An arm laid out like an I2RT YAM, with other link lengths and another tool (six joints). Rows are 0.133 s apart.
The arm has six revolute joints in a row. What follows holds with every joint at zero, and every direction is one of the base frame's. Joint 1 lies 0.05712 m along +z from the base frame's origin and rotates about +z. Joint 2 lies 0.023 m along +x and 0.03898 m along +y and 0.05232 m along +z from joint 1 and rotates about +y. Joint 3 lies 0.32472 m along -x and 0.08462 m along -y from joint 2 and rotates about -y. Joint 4 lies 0.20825 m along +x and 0.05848 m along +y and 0.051 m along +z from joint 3 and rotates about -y. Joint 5 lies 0.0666 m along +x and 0.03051 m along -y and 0.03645 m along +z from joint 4 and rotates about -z. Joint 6 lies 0.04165 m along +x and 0.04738 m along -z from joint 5 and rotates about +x. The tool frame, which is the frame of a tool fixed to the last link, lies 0.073 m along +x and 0.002 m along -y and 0.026 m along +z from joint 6; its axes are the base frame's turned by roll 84.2, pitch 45.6 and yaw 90 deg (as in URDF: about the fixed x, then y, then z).
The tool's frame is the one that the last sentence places.
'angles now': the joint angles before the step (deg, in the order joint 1, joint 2, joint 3, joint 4, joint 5, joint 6). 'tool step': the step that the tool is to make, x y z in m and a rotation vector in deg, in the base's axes. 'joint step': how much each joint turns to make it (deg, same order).
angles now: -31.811 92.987 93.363 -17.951 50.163 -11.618
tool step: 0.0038 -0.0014 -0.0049 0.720 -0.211 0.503
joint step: 0.022 0.539 -0.146 -0.154 -0.681 0.836
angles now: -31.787 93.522 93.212 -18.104 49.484 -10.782
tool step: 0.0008 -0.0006 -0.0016 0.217 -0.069 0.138
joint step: -0.052 0.127 -0.123 0.020 -0.250 0.229
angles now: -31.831 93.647 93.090 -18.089 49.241 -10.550
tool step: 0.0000 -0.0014 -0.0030 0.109 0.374 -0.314
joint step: -0.136 0.163 -0.448 0.284 0.202 -0.065
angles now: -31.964 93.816 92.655 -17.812 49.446 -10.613
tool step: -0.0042 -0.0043 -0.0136 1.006 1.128 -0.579
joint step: -0.927 -0.181 -2.776 0.973 -0.410 0.172
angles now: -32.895 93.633 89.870 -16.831 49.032 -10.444
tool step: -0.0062 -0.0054 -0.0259 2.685 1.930 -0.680
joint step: -1.296 -0.020 -4.264 0.196 -1.019 1.275
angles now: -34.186 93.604 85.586 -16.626 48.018 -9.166
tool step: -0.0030 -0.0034 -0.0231 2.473 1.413 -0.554
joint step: -0.725 0.463 -3.267 0.034 -0.704 1.529
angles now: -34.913 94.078 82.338 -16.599 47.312 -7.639
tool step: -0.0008 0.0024 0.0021 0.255 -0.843 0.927
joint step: 0.000 -0.653 -0.191 -0.100 -1.144 0.251
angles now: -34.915 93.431 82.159 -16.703 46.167 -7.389
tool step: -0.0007 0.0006 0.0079 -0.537 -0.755 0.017
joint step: 0.013 -0.268 1.223 -0.555 0.000 -0.013
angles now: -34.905 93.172 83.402 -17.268 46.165 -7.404
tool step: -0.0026 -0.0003 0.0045 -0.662 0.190 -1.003
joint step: -0.026 -0.106 0.659 -0.393 1.166 -0.204
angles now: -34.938 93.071 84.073 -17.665 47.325 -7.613
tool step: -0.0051 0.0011 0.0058 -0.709 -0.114 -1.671
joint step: 0.083 -0.386 0.713 -0.962 1.799 0.486
